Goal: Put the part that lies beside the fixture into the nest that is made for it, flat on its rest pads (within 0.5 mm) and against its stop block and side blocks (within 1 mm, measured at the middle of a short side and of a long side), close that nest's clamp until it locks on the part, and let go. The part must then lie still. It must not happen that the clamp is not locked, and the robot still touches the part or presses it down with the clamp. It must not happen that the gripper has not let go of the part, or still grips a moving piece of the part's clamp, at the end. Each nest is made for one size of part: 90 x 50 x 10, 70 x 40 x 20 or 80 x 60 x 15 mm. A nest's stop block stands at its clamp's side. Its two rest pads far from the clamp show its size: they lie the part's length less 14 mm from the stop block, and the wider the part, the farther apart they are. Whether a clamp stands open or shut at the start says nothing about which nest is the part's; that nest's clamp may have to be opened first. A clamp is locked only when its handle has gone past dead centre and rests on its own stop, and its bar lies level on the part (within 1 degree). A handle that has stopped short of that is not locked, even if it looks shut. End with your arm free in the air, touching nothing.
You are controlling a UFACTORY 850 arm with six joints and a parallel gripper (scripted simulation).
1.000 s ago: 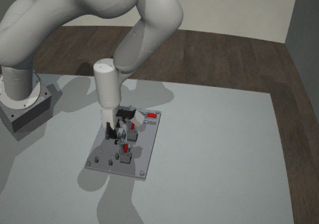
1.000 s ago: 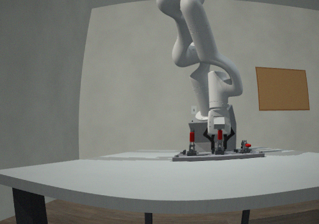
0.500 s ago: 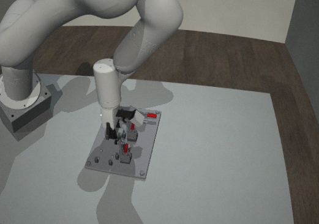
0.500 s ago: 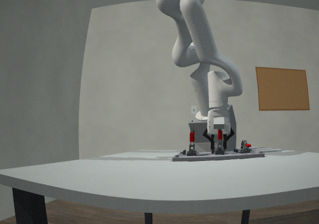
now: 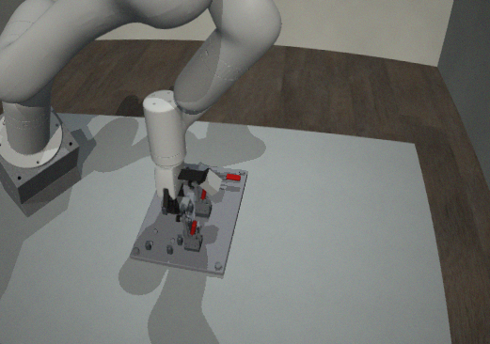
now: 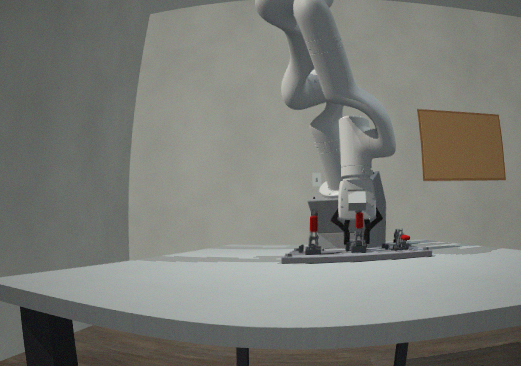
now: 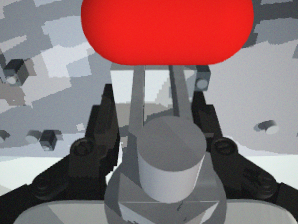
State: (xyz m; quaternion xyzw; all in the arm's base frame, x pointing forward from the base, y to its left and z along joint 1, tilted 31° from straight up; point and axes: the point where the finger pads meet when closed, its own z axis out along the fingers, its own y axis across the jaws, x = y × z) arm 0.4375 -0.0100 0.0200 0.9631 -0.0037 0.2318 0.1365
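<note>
Right now my hand is 1 cm above the part. Also, from my hand: fixture plate 4 cm below, 4 cm ahead.
</note>
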